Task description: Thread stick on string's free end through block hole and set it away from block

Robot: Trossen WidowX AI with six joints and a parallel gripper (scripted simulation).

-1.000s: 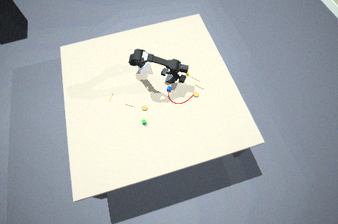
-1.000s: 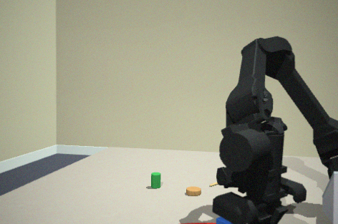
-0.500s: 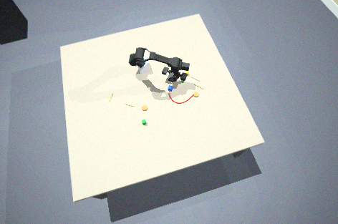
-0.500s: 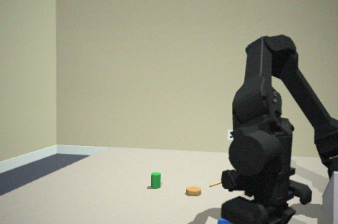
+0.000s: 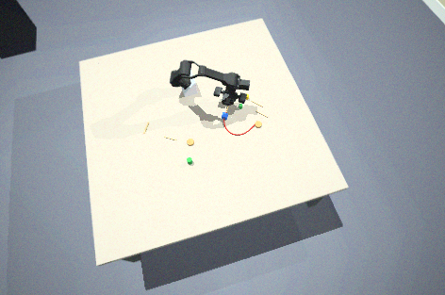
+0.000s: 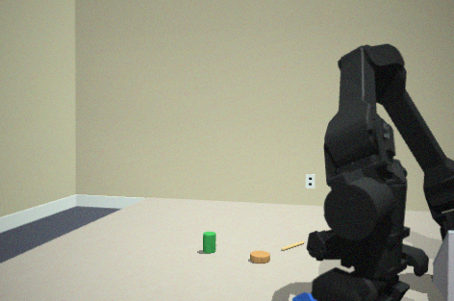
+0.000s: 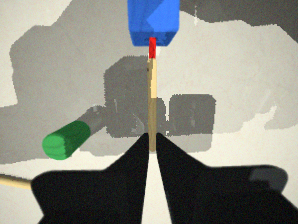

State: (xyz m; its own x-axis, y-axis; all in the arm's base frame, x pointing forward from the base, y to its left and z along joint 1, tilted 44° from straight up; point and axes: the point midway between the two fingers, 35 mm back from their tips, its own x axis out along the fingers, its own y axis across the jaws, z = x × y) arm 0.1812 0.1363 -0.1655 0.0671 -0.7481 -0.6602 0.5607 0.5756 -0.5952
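My gripper tip is 60 mm to the right of the green cylinder, 40 mm short of it and 10 mm below it. From my gripper tip the other things lie so: yellow piece 110 mm to the left, 10 mm behind, 10 mm above; thin wooden stick 40 mm ahead, 20 mm to the right, 10 mm above; blue block 80 mm ahead, 50 mm to the right, 10 mm above.
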